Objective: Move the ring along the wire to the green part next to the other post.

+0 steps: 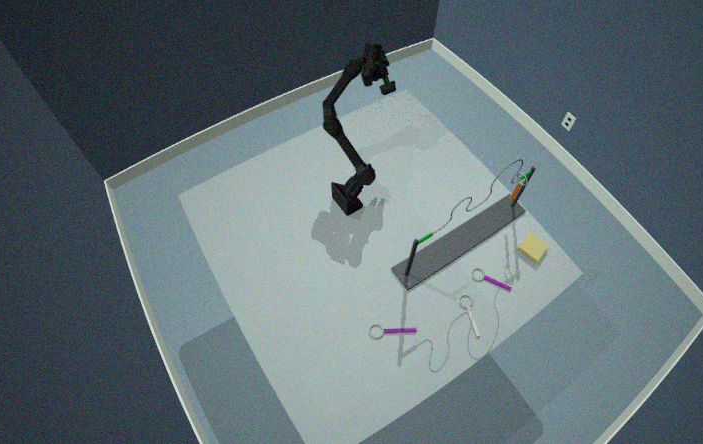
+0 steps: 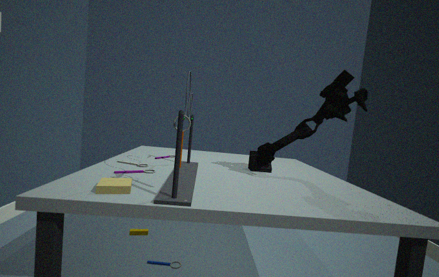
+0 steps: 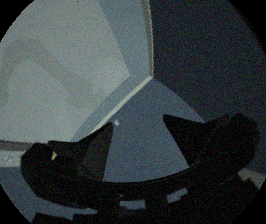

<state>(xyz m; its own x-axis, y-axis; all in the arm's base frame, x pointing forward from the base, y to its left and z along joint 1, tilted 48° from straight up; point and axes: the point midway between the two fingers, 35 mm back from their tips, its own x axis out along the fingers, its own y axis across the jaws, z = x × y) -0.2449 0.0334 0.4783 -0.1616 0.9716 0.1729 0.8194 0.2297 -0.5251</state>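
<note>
My gripper tip is 69 cm short of the orange-handled ring, 14 cm above it and 11 cm to the right of it. Round my gripper tip: yellow block 93 cm ahead, 82 cm below, 60 cm to the right; then blue-handled ring 83 cm below, 72 cm ahead, 29 cm to the right; then white-handled ring 93 cm ahead, 33 cm to the right, 33 cm below.
</note>
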